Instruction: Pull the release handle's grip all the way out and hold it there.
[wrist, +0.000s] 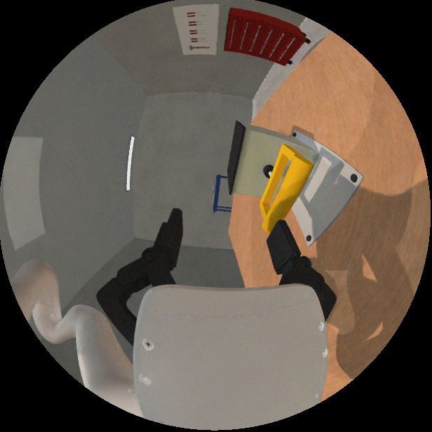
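Note:
The release handle's yellow grip (295, 185) is a D-shaped frame right of the middle of the wrist view. It stands in front of a beige housing (252, 160) with a black end face, and a dark round collar with a short rod shows beside the grip. The housing stands on a light grey base plate (336, 197) with dark bolts. My gripper (229, 226) is wide open with nothing between its fingers. Its right fingertip is close to the lower end of the yellow grip; I cannot tell whether they touch. Its left finger is well to the left, away from the grip.
The wooden table top (380, 115) spreads along the right, with shadows on it. A blue frame cart (216, 194) shows beyond the table's edge. A red cabinet (262, 37) and a white tool poster (202, 30) are at the top. Part of the pale arm (100, 350) shows at lower left.

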